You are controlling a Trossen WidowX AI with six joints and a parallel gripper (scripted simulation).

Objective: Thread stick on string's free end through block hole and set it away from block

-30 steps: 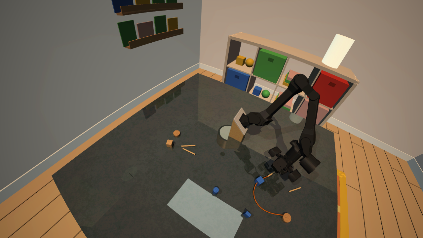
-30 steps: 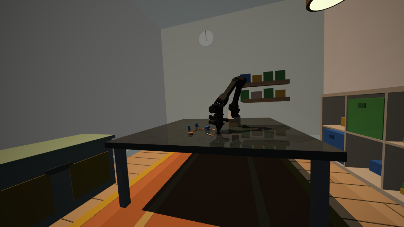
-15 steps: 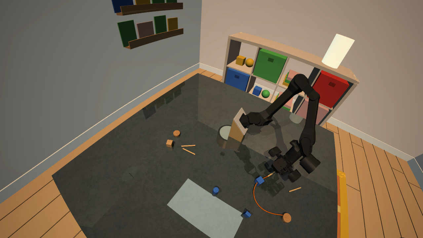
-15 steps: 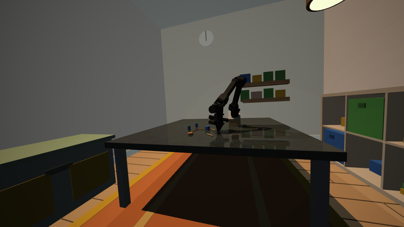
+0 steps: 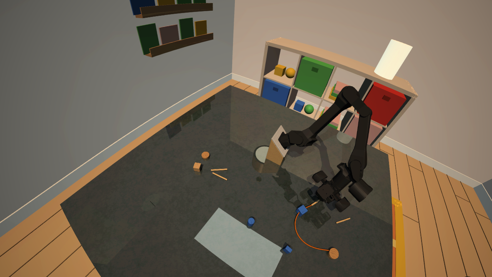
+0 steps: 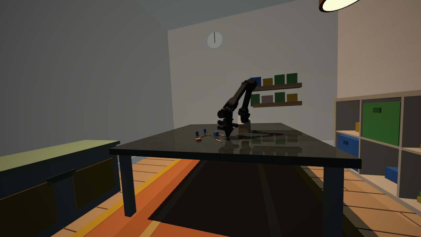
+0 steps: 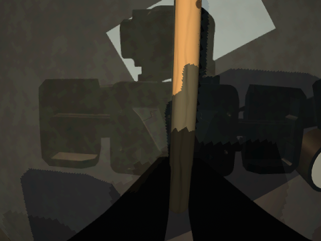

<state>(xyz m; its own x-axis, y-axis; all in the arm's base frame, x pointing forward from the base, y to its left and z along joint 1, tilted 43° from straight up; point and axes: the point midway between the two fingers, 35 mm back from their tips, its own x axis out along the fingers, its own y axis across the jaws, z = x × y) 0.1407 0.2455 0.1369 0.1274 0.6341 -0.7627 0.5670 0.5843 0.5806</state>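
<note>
The loose stick lies 13 cm to the left of my gripper tip and 4 cm ahead of it. The rest, counted from my gripper tip: wooden disc: 58 cm to the right, 7 cm ahead, 1 cm above; round wooden button: 20 cm ahead, 10 cm to the left, 1 cm above; wooden cube: 57 cm to the right, 15 cm ahead, 1 cm above.
</note>
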